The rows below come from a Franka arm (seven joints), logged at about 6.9 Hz.
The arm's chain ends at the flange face. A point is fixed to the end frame.
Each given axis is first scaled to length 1.
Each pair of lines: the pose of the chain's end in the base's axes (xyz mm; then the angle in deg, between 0 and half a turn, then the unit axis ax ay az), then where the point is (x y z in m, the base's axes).
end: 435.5 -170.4 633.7 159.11 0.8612 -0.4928 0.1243
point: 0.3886 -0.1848 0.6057
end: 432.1 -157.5 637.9 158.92 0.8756 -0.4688 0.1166
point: 0.3853 -0.1742 0.6111
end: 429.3 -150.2 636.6 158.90 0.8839 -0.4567 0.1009
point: 0.3820 -0.1676 0.6111
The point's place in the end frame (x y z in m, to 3 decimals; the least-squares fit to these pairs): -0.023 0.042 0.030
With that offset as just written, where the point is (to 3 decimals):
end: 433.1 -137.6 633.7 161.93 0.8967 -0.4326 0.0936
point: 0.387 -0.156 0.607
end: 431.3 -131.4 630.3 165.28 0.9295 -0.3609 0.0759
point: 0.387 -0.155 0.604
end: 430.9 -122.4 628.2 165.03 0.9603 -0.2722 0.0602
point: 0.390 -0.154 0.604
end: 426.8 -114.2 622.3 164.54 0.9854 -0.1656 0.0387
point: 0.392 -0.154 0.601
